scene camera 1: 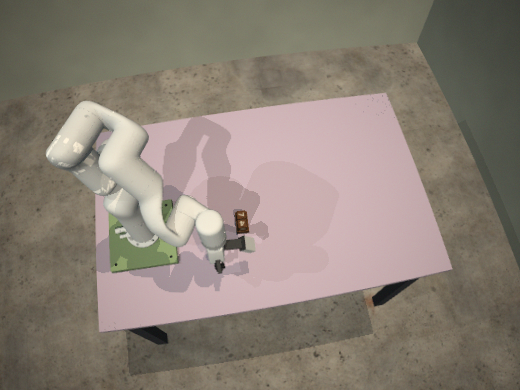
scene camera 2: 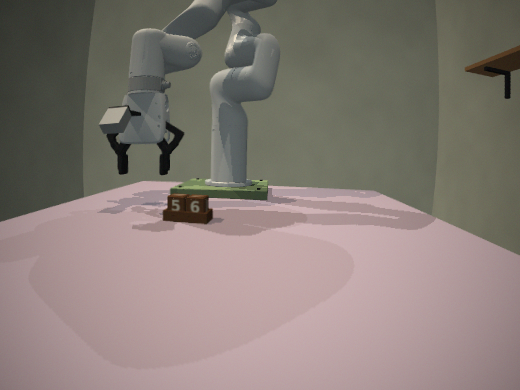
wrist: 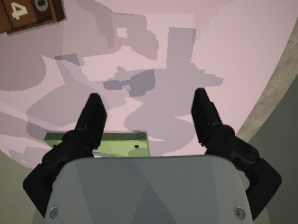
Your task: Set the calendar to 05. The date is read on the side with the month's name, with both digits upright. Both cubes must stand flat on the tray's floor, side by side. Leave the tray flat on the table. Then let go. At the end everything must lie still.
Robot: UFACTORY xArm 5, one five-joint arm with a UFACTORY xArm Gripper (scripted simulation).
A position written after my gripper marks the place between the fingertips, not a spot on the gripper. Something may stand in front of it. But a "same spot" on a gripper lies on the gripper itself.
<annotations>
My gripper shows in scene camera 1, in scene camera 2 and in the wrist view (147, 101). One and the same spot on my gripper: (scene camera 1: 246, 244) is (scene camera 2: 113, 109).
</annotations>
